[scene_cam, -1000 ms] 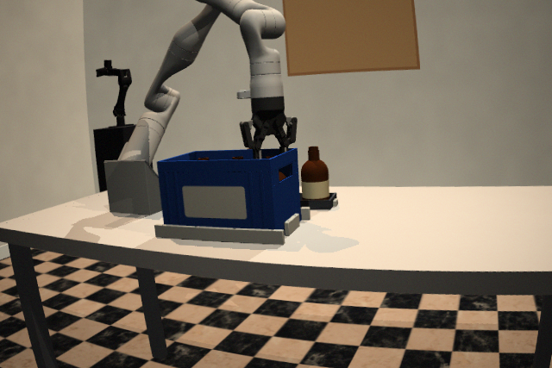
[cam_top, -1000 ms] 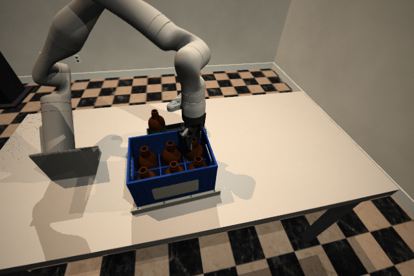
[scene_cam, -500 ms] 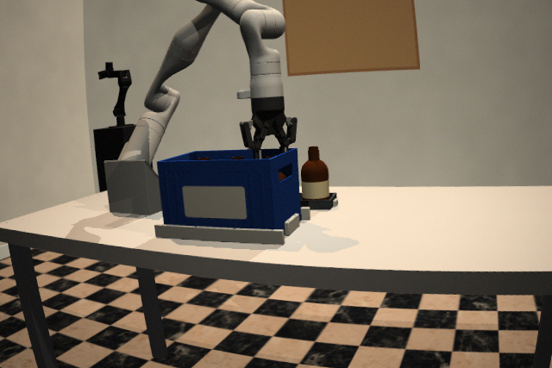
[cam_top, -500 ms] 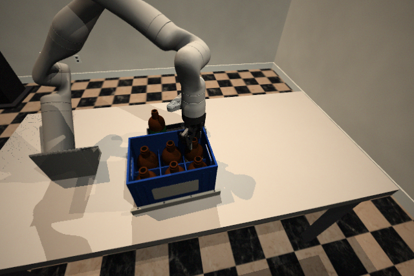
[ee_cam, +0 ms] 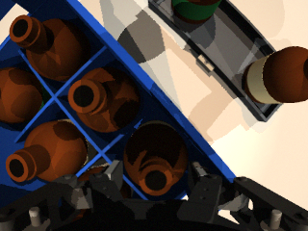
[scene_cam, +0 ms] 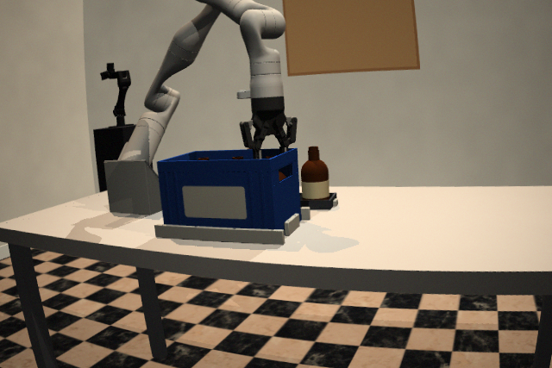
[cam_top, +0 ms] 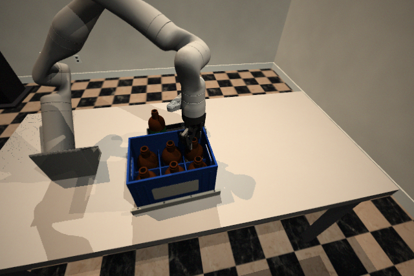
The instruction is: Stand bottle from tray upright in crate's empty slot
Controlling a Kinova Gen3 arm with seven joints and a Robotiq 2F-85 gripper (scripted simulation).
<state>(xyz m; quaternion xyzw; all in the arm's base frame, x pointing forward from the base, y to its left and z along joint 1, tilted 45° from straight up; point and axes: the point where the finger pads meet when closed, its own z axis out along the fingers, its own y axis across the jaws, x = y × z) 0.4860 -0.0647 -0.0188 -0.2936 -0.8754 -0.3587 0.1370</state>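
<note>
Right now my hand is 8 cm past the crate, 5 cm to the left of it and 7 cm above it. Round my hand: dark tray 6 cm behind, 19 cm to the left, 15 cm below.
</note>
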